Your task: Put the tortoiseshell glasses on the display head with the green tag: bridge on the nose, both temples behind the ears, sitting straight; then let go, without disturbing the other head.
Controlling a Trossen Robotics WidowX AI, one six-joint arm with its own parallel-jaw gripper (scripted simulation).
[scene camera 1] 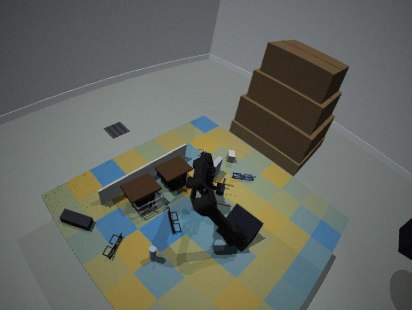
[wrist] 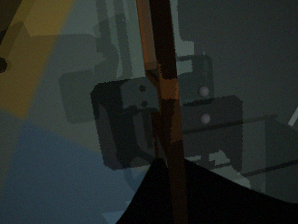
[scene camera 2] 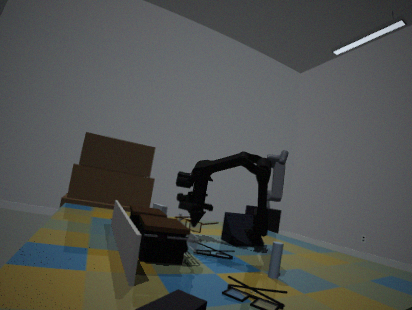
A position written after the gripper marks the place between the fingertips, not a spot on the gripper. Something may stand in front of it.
In view: the gripper (scene camera 2: 193, 226).
The gripper is seen too in the wrist view (wrist: 166, 166).
